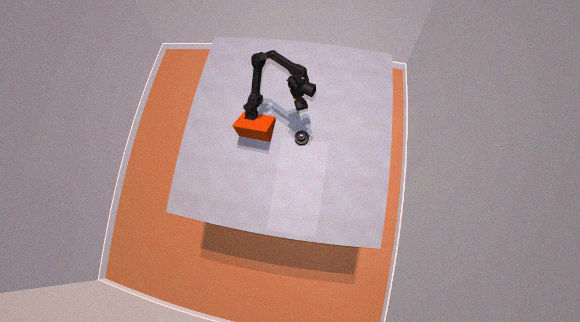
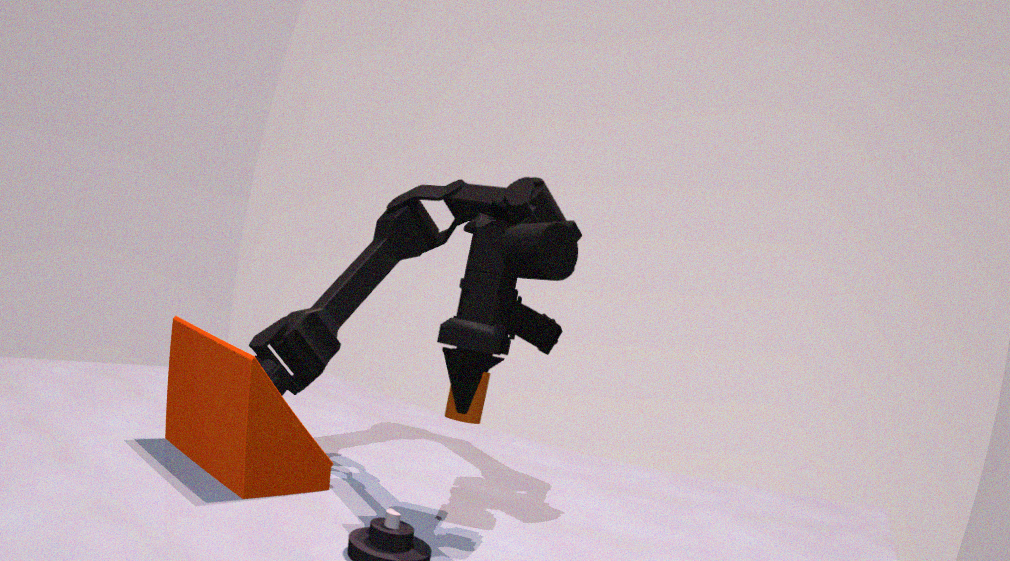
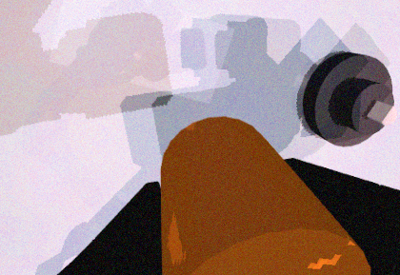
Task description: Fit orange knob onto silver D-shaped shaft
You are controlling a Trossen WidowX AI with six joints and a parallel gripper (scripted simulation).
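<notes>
The round pedestal is 5 cm ahead of my gripper tip, 15 cm to the right of it and 12 cm below it. The rest, counted from my gripper tip: orange knob: 3 cm above.
</notes>
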